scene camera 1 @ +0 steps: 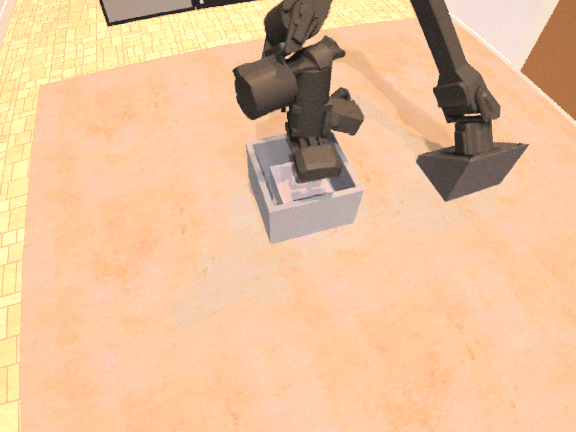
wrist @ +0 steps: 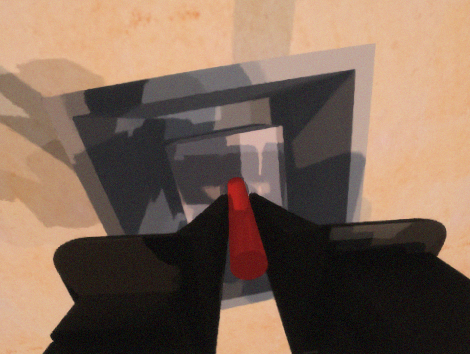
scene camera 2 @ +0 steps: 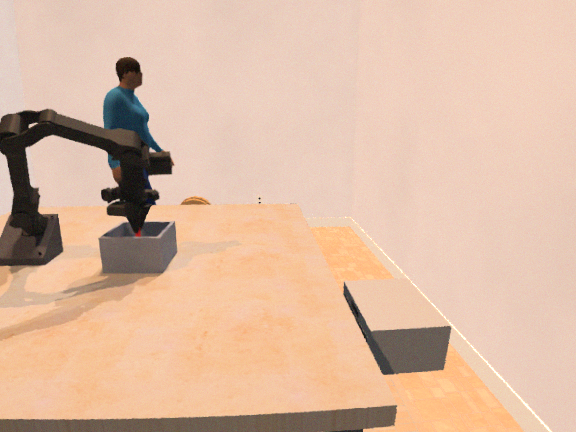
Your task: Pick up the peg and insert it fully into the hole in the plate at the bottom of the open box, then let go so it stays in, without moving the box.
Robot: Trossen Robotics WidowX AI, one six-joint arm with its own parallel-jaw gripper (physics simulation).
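Observation:
A grey box is here in the pictures, and with it a red peg. My gripper is there too, and I can find it in the wrist view as well as in scene camera 2.

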